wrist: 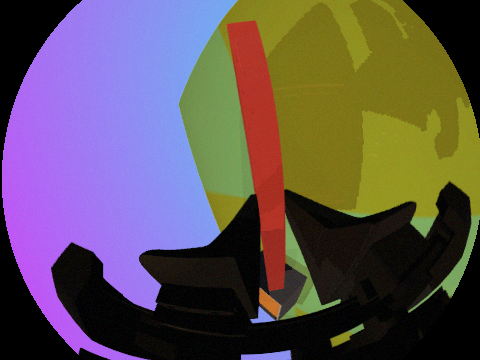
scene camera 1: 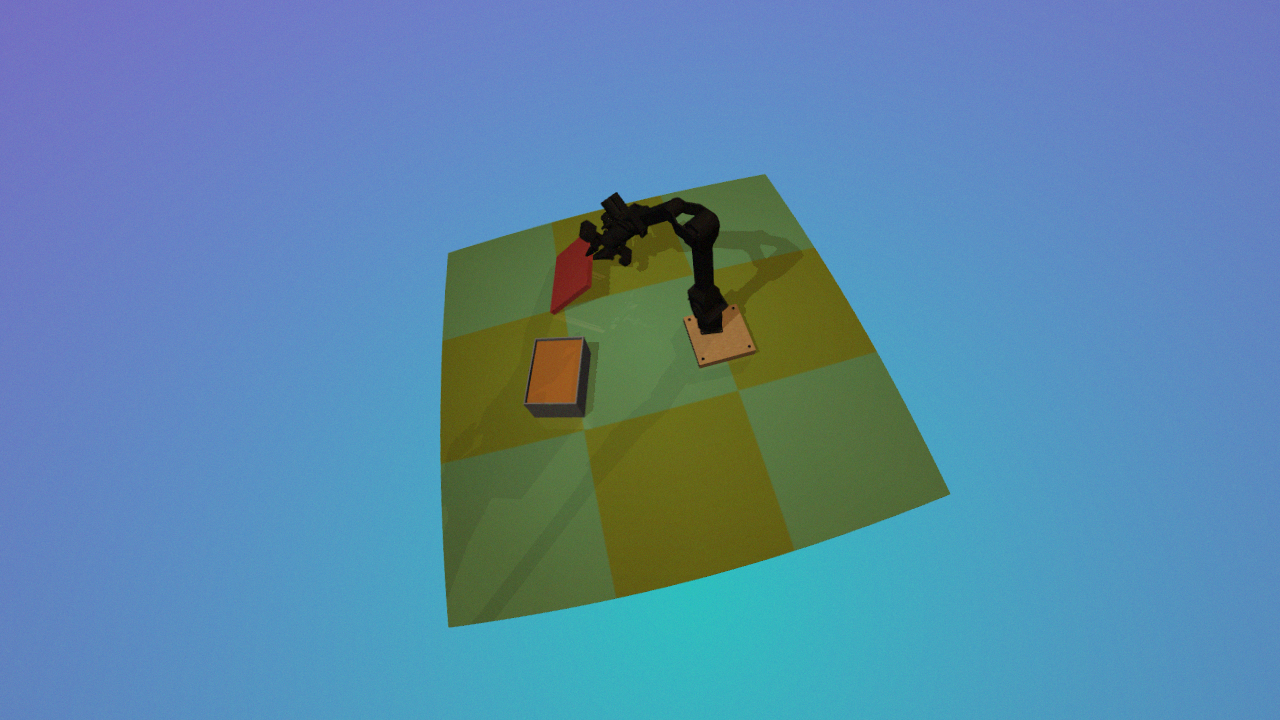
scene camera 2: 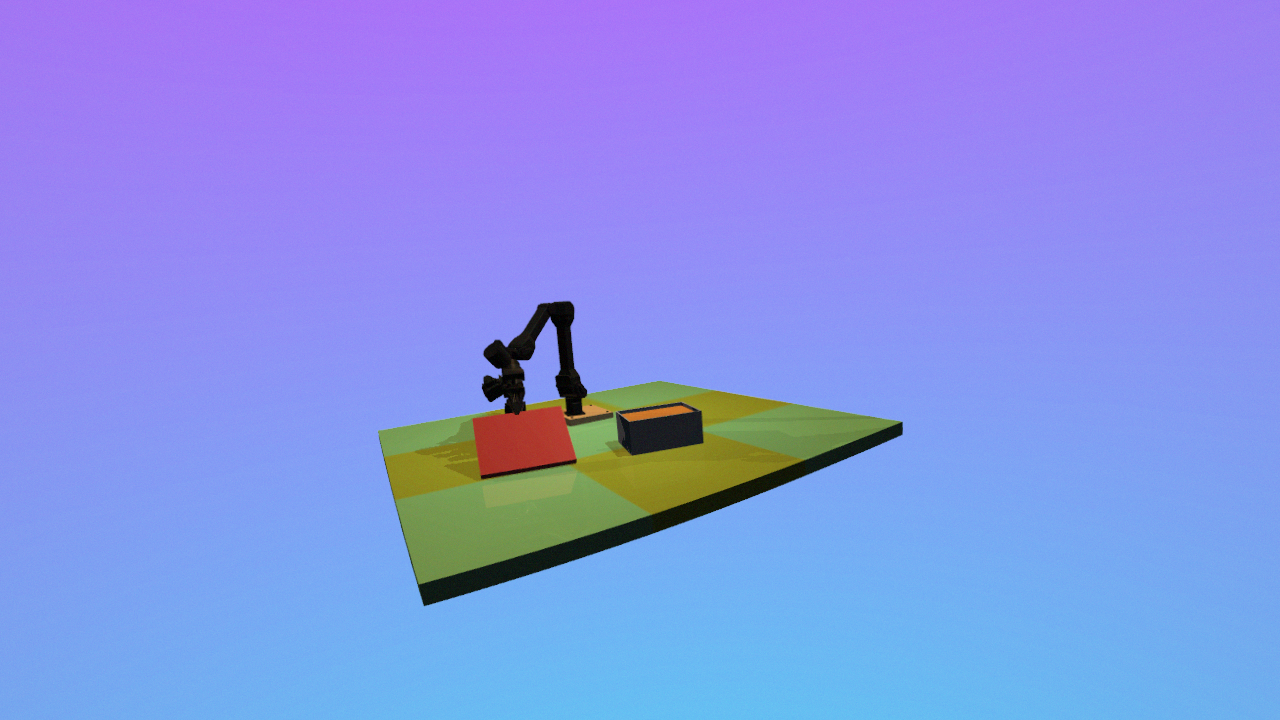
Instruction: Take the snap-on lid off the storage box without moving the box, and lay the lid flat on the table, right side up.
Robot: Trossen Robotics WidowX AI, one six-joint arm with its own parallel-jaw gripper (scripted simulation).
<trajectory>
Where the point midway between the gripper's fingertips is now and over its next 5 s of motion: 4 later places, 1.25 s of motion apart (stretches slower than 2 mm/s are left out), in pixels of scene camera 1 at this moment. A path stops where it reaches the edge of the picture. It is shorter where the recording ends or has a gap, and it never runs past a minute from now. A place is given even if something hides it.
My gripper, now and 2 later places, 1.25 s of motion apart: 588, 257; 589, 260; 592, 268
</trajectory>
